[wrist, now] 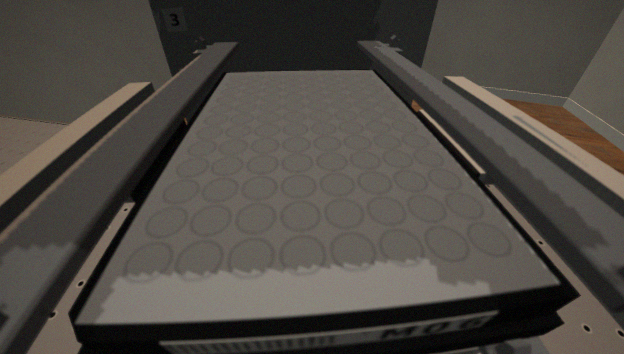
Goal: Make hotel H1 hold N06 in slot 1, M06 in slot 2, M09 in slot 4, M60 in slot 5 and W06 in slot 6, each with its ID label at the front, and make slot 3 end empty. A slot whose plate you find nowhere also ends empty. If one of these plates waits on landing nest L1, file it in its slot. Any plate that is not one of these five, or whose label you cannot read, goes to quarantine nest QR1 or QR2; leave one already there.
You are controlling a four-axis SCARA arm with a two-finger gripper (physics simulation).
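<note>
A grey plate (310, 200) with rows of circles lies level in the middle of the wrist view, between two grey side rails. Its label (432, 327), at the near edge, shows a barcode and dim characters that read M06. My gripper (303, 100) is open. Its pale finger bars stand left and right of the plate, outside the grey rails, and hold nothing. A dark gap shows along the plate's left edge. On the right, a thin pale strip and a small brown piece lie close to its edge. The other named plates do not show.
The left grey rail (125, 130) and right grey rail (465, 130) run away from me on both sides. A dark upright panel (300, 35) stands behind the plate, with a number 3 tag (174, 19) at its left. Pale ledges with small holes show low beside the plate.
</note>
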